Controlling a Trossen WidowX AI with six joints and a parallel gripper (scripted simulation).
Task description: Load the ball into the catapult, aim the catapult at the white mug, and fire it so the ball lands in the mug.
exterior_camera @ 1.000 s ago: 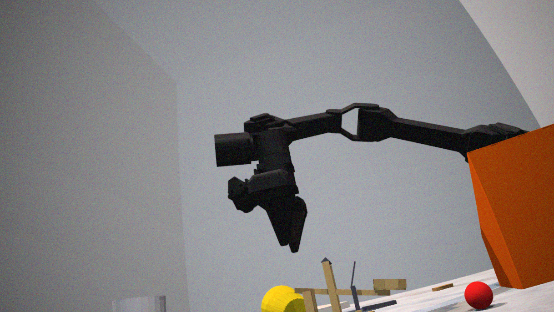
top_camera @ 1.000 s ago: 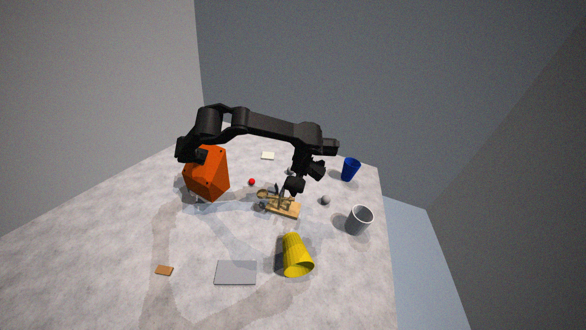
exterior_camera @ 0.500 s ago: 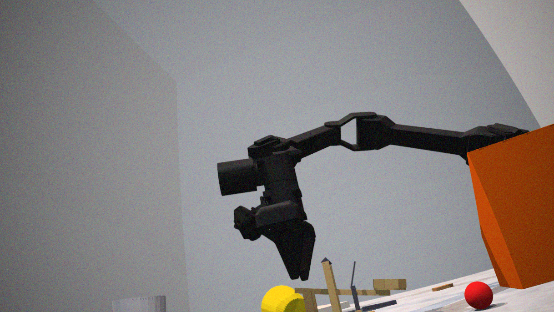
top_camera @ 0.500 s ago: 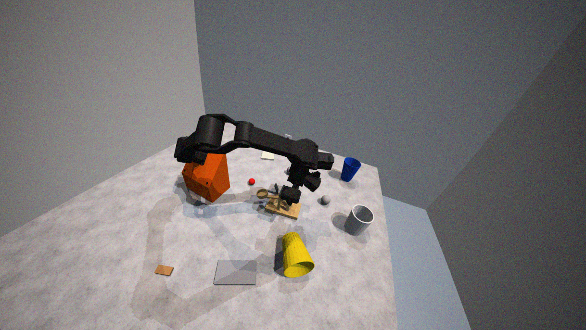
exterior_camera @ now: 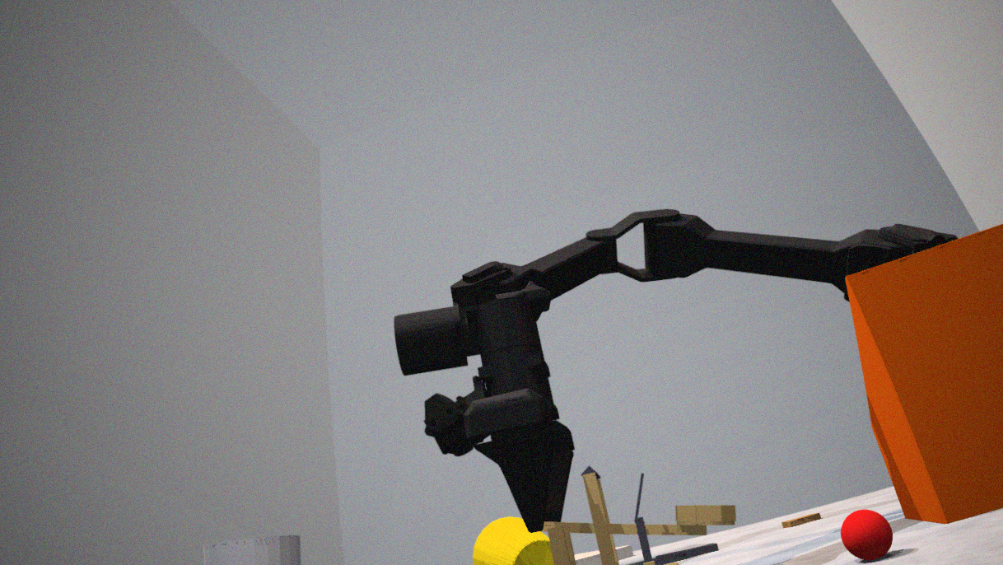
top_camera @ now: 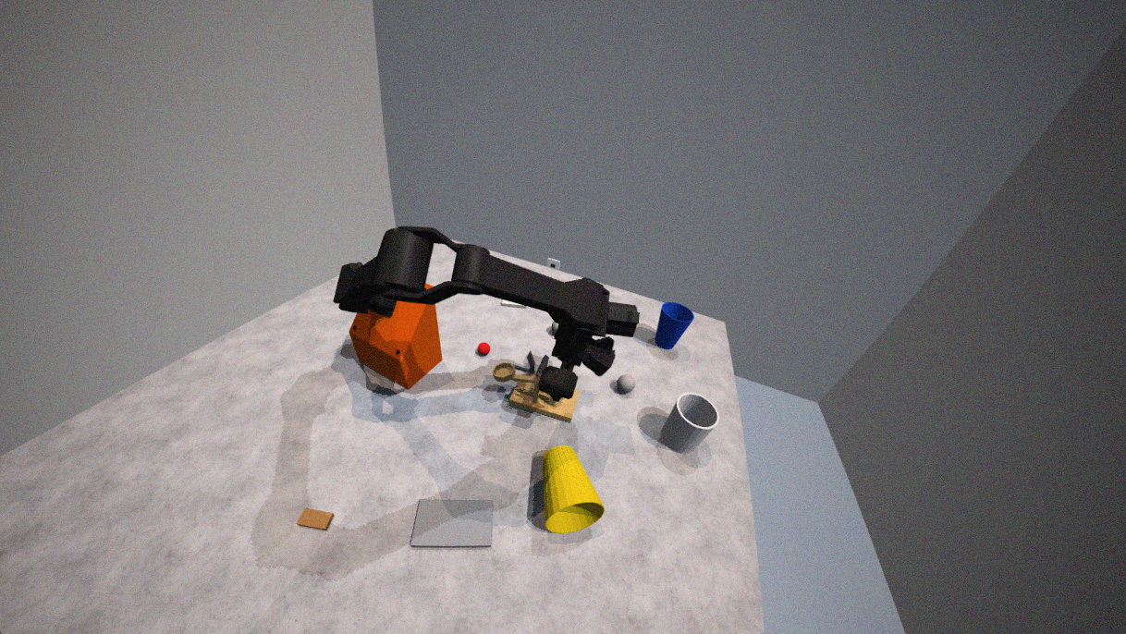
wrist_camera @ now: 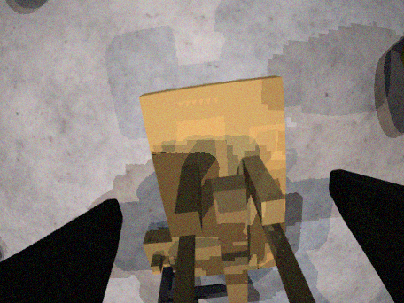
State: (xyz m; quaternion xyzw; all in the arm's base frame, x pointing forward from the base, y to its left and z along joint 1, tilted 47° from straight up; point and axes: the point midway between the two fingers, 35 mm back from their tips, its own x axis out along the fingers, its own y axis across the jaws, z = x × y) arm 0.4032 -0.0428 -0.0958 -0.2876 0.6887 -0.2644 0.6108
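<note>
The red ball is 23 cm behind my gripper tip, 7 cm to the left of it and 5 cm below it. From my gripper tip the other things lie so: white mug: 28 cm ahead, 2 cm to the left, 4 cm below; grey flat plate: 7 cm behind, 31 cm to the right, 6 cm below; wooden catapult: 7 cm behind, 1 cm to the left, 1 cm below.
</note>
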